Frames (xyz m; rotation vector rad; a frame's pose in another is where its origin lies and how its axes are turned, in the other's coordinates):
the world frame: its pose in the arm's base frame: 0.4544 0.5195 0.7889 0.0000 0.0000 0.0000
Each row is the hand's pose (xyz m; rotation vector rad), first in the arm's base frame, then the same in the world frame.
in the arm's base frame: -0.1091 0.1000 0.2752 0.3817 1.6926 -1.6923
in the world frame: -0.5635 -0.4195 -0.5137 0.3817 1.6926 -1.6923
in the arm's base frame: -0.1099 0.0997 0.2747 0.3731 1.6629 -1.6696
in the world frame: -0.5643 -0.4198 -0.5142 0.3731 1.6629 -1.6696
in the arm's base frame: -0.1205 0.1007 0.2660 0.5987 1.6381 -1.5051
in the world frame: -0.5749 -0.4188 -0.5229 0.5987 1.6381 -1.5051
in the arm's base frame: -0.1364 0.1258 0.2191 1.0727 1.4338 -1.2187
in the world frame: -0.5908 -0.3937 -0.5698 1.0727 1.4338 -1.2187
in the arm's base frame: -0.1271 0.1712 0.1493 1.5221 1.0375 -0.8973
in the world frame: -0.5815 -0.3483 -0.6396 1.5221 1.0375 -0.8973
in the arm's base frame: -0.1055 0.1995 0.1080 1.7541 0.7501 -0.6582
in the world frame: -0.5599 -0.3200 -0.6809 1.7541 0.7501 -0.6582
